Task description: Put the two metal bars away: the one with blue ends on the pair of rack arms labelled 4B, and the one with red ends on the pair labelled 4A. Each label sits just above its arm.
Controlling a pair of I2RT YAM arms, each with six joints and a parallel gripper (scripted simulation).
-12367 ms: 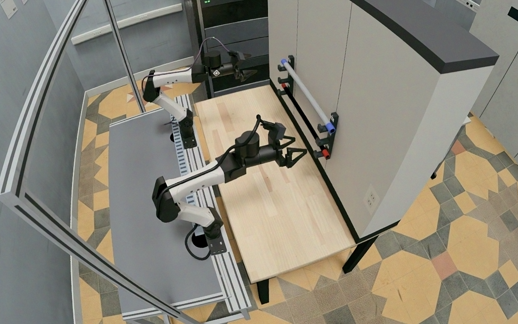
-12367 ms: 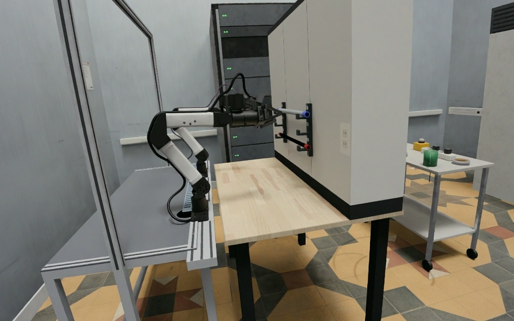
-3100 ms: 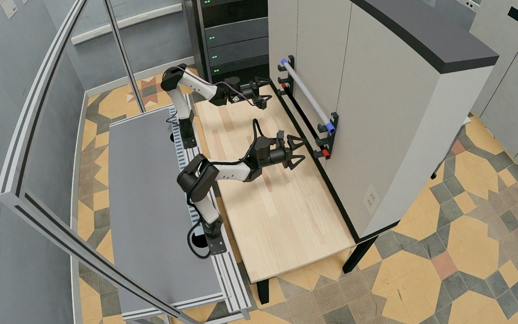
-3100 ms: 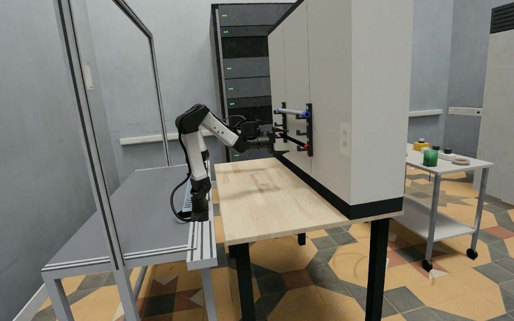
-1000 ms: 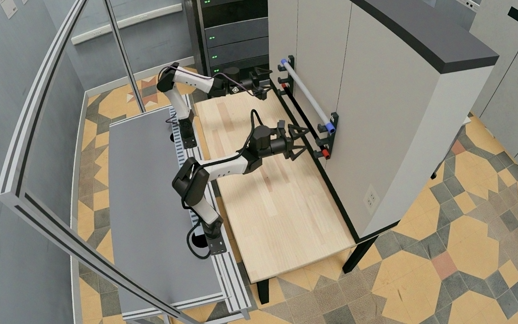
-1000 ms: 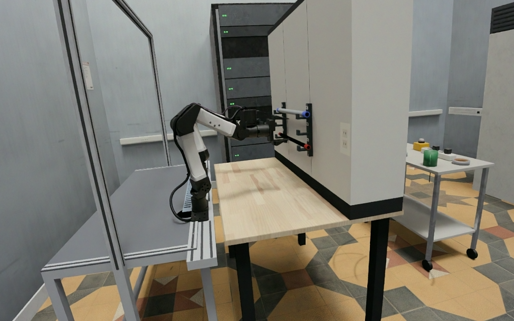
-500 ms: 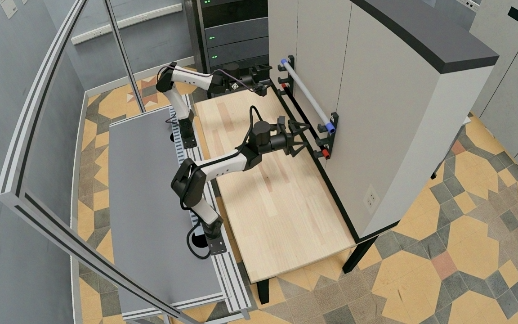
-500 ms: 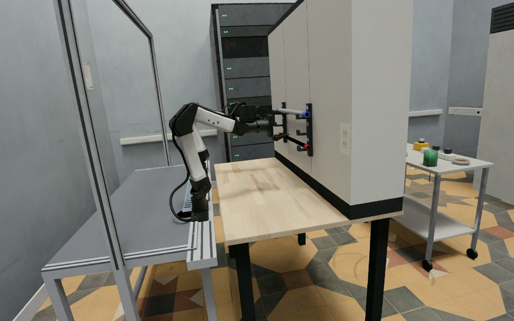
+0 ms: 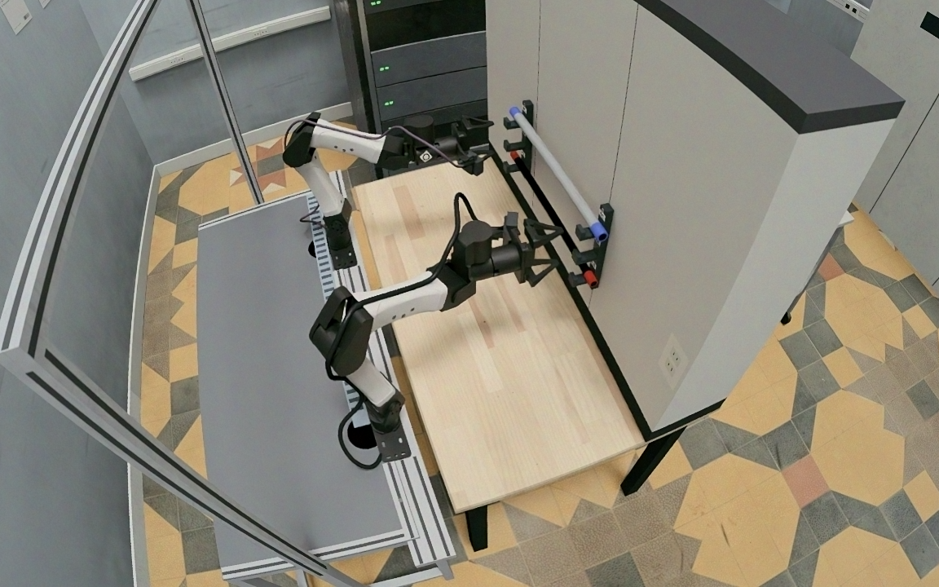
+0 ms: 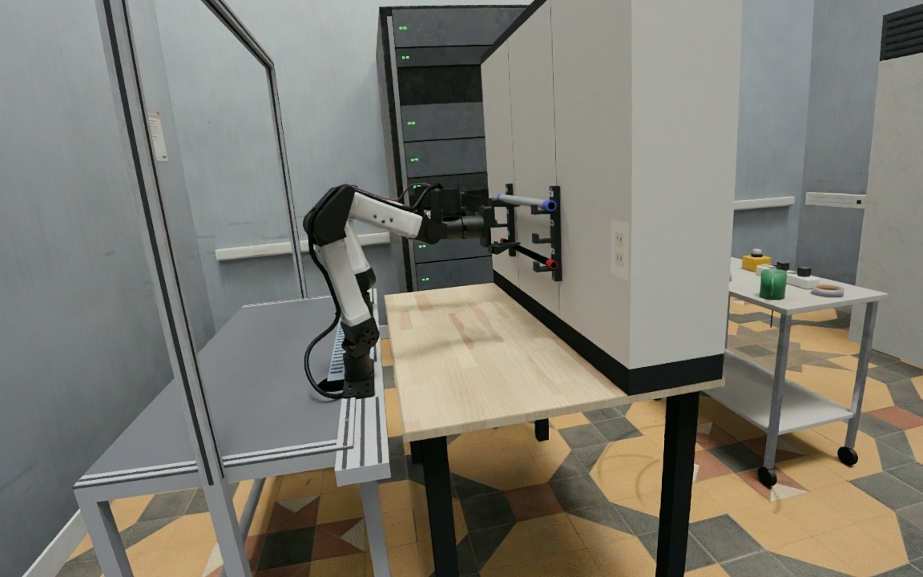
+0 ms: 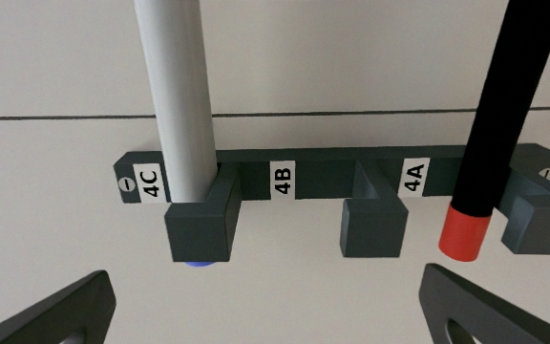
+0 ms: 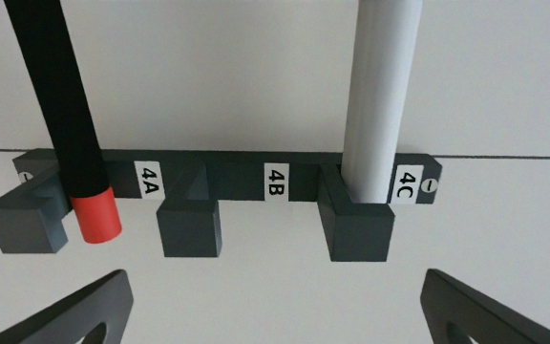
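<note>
Now: left hand 8 cm short of the blue-ended bar, 19 cm to the left of it and 4 cm below it. Round my left hand: red-ended bar 9 cm ahead, 19 cm to the right, 11 cm below; pale wall panel 23 cm ahead, 20 cm to the right, 12 cm above.
</note>
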